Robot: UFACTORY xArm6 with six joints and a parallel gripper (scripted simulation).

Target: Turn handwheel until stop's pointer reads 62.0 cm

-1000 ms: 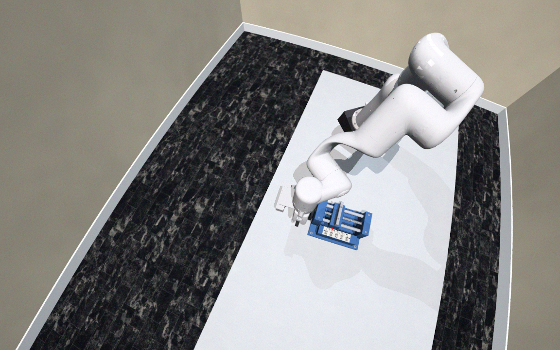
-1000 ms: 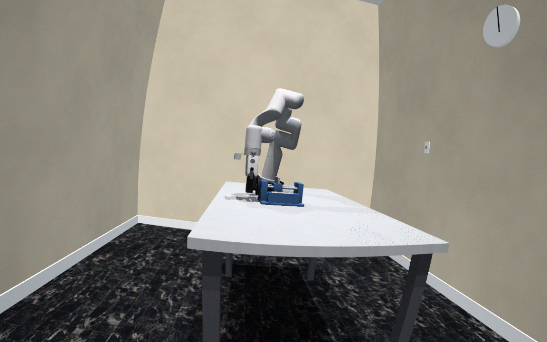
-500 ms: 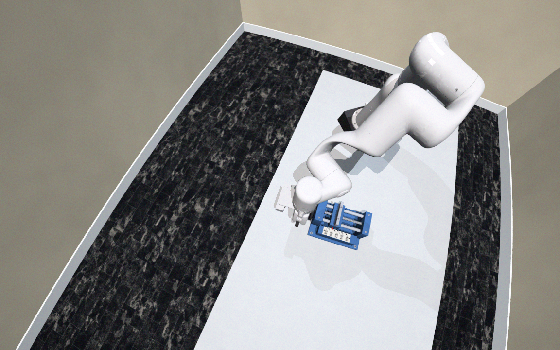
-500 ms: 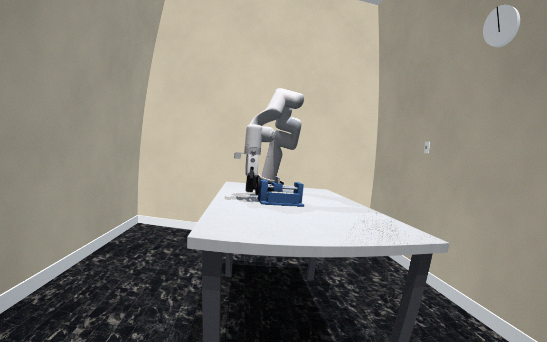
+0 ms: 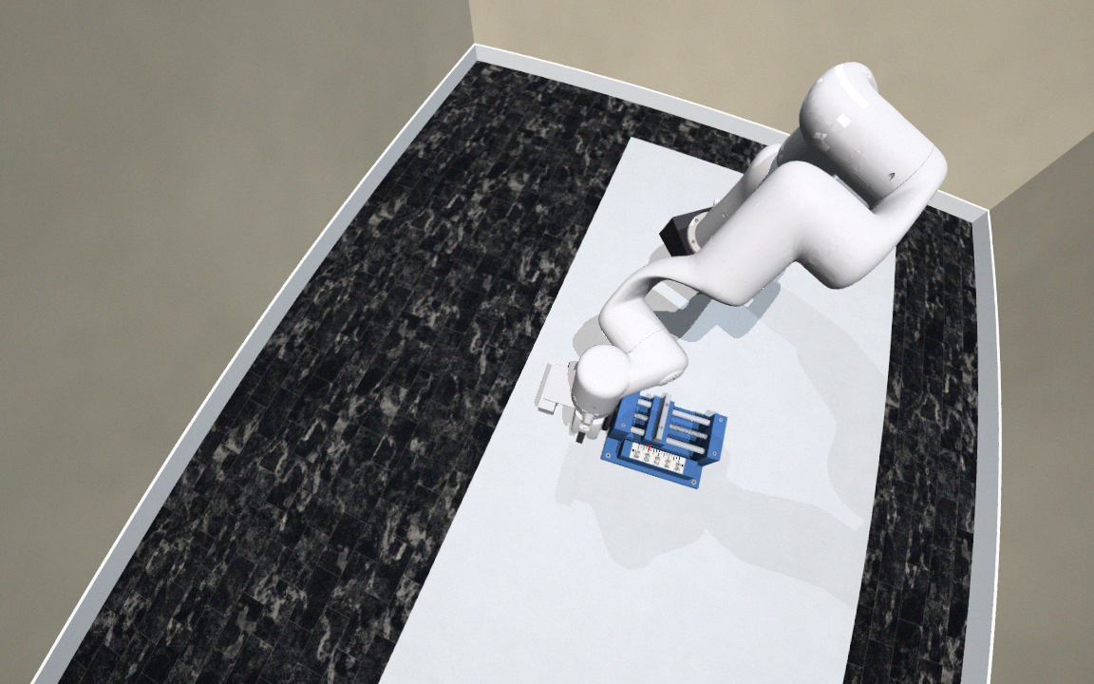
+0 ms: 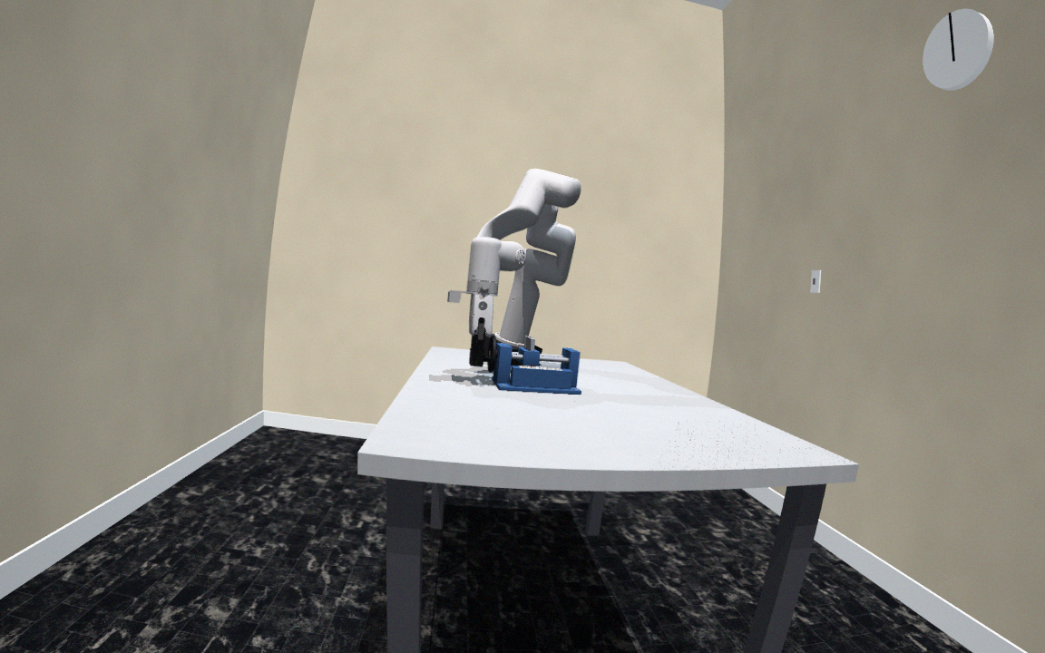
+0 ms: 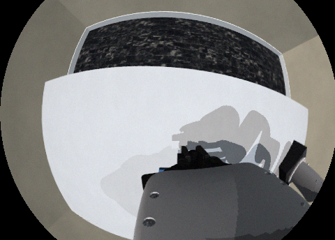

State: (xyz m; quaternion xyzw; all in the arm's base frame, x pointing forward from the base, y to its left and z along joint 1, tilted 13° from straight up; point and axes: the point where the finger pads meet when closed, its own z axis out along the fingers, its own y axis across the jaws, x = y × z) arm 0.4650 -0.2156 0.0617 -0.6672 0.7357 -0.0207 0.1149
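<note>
The handwheel lies 20 mm to the left of my hand and 10 mm behind it. Round my hand: stop 130 mm to the left, 20 mm above, 10 mm behind.
</note>
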